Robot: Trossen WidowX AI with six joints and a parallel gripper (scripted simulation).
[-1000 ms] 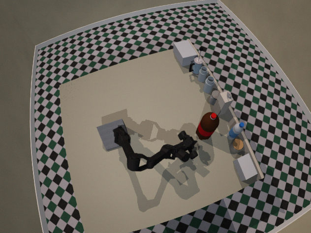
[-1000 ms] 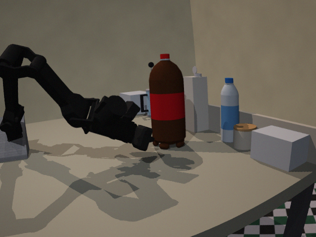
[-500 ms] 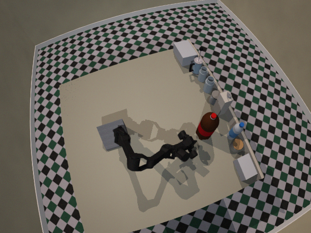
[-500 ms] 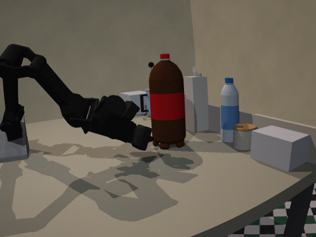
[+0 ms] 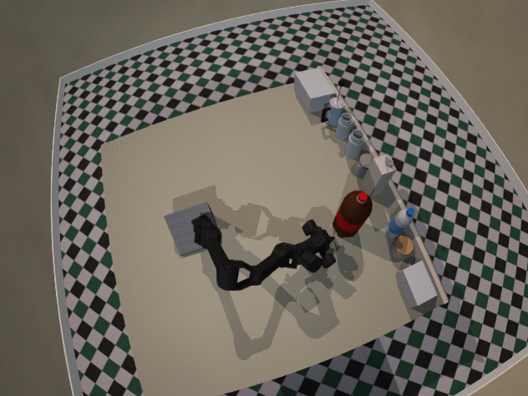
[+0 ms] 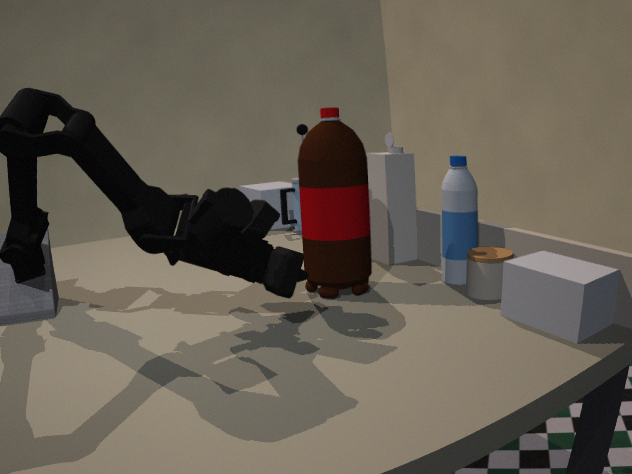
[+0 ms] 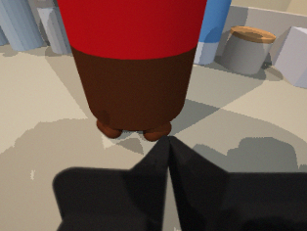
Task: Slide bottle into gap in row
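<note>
Right now my hand is 11 cm short of the brown cola bottle, 3 cm to the right of it and 9 cm below it. The rest, counted from my hand: blue-capped water bottle: 29 cm ahead, 9 cm to the right, 4 cm above; then french press: 34 cm ahead, 52 cm to the left, 8 cm above; then cork-lidded jar: 27 cm ahead, 17 cm to the right, 3 cm below.
</note>
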